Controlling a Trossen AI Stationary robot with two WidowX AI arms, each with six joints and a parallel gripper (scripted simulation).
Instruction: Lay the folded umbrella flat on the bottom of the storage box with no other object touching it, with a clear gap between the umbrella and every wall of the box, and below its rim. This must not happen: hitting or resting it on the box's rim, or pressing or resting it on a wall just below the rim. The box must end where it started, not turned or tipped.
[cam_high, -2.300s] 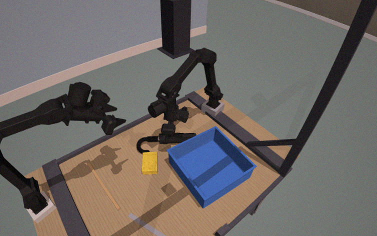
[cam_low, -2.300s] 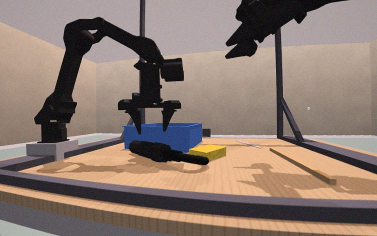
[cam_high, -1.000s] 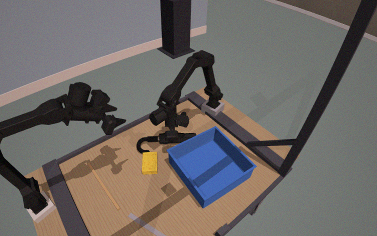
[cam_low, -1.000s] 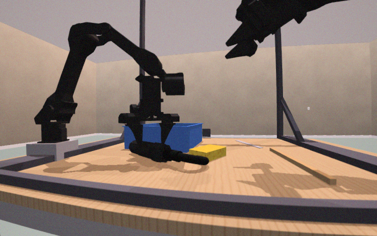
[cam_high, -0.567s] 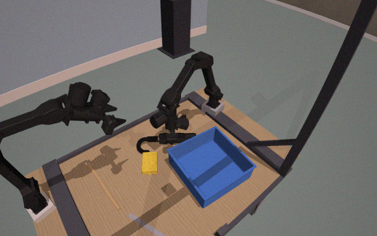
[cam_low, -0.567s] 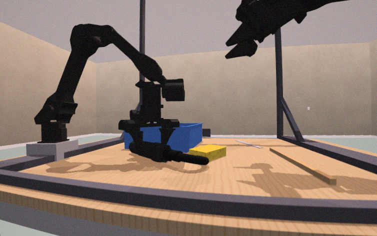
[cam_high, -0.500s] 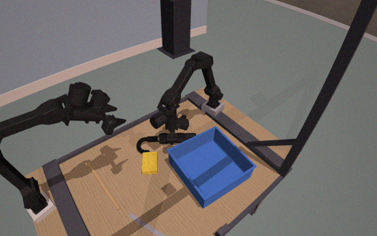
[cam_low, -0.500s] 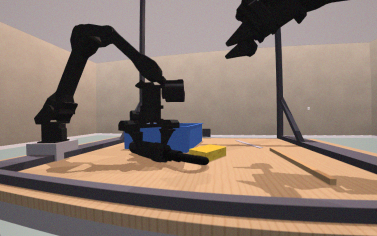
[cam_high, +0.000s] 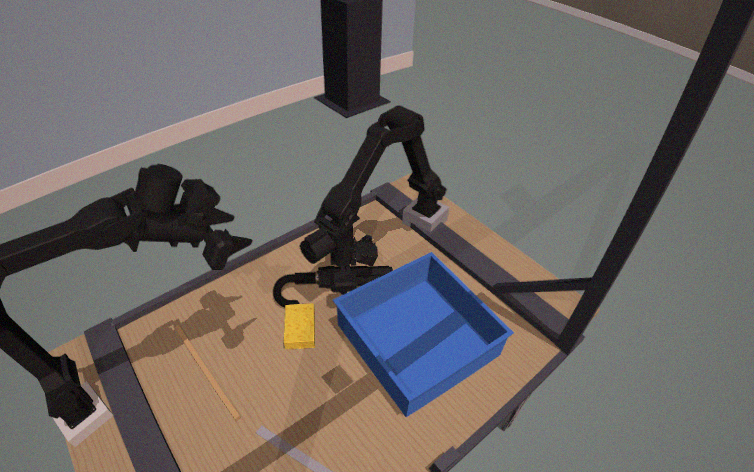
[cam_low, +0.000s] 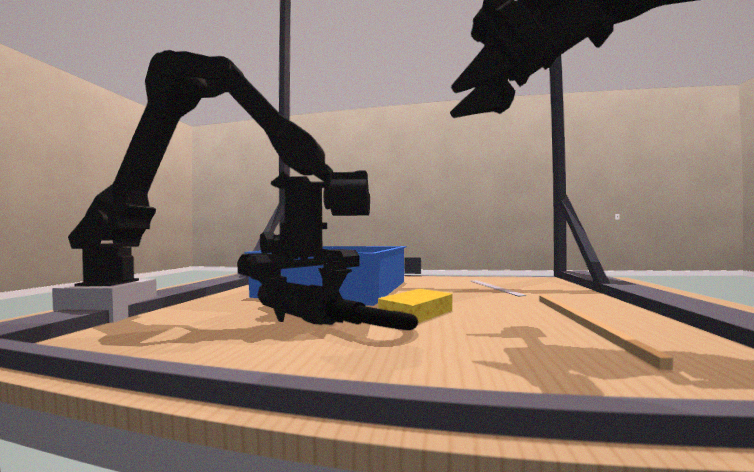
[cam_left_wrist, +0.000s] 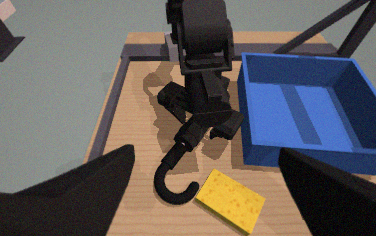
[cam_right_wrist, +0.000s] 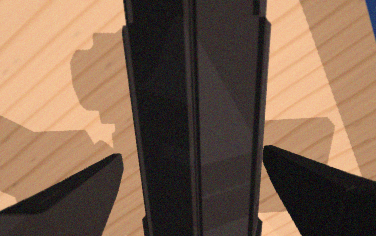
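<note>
Right now my right hand is 10 mm past the black folded umbrella, 30 mm to the right of it and 20 mm above it. Also, from my right hand: blue storage box (260 mm behind, 30 mm to the right, 10 mm above); then thin wooden stick (20 mm behind, 410 mm to the left, 30 mm below); then grey strip (310 mm behind, 340 mm to the left, 40 mm below).
</note>
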